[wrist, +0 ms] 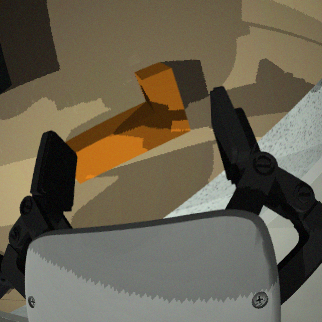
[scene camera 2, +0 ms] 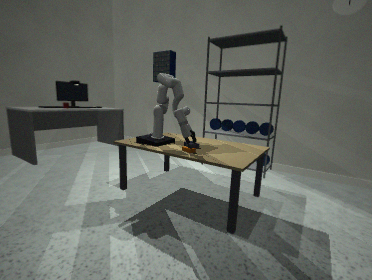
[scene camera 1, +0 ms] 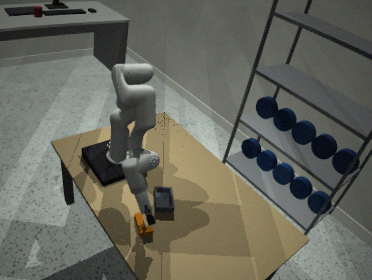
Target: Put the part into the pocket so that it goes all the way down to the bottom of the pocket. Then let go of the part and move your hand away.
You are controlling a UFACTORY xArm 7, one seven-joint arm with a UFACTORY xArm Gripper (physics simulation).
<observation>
My gripper [wrist: 131, 123] is open and holds nothing. Also in view: an orange L-shaped block [wrist: 161, 117].
</observation>
